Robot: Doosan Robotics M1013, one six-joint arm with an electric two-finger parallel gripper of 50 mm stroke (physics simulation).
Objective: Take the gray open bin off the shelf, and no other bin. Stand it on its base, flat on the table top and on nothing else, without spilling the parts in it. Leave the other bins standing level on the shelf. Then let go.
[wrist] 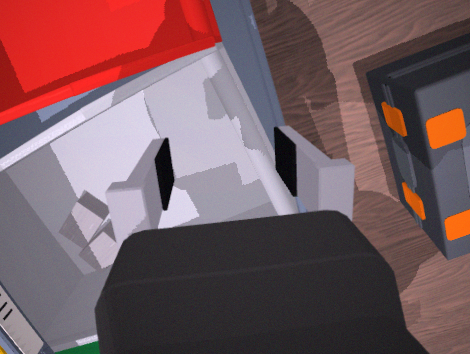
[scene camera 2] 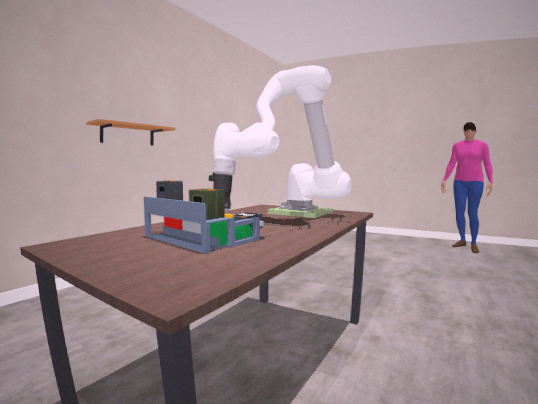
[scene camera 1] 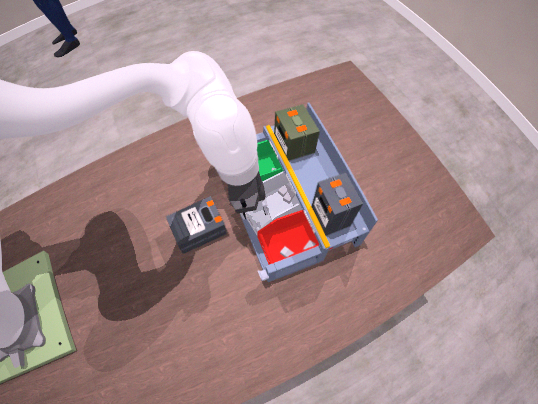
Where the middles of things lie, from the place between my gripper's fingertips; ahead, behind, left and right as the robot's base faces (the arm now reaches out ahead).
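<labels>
Red bin [scene camera 1: 293,231]: 110 mm to the right of my hand, 60 mm ahead of it. Gray open bin [scene camera 1: 277,207]: my hand 10 mm to the right of it, 60 mm short of it.
</labels>
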